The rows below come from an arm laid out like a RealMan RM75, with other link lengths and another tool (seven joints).
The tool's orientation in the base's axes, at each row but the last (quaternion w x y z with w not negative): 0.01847 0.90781 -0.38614 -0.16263; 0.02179 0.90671 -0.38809 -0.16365; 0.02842 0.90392 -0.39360 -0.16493; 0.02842 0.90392 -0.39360 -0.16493; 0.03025 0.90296 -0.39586 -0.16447; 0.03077 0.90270 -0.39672 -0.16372; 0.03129 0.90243 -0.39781 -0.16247
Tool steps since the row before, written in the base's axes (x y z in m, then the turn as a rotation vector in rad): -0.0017 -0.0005 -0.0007 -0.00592 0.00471 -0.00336; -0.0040 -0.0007 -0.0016 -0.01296 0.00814 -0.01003; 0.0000 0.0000 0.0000 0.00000 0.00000 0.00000; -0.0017 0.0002 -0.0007 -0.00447 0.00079 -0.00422; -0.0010 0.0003 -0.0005 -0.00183 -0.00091 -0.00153; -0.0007 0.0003 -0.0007 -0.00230 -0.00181 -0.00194; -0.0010 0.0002 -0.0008 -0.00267 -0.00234 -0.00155
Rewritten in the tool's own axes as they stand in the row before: -0.0006 0.0014 0.0011 -0.00623 0.00028 0.00545; -0.0016 0.0030 0.0027 -0.01134 0.00168 0.01426; 0.0000 0.0000 0.0000 0.00000 0.00000 0.00000; -0.0010 0.0009 0.0012 -0.00225 0.00183 0.00548; -0.0007 0.0004 0.0008 -0.00008 0.00163 0.00196; -0.0005 0.0002 0.0009 0.00039 0.00250 0.00243; -0.0006 0.0004 0.0011 0.00044 0.00320 0.00214
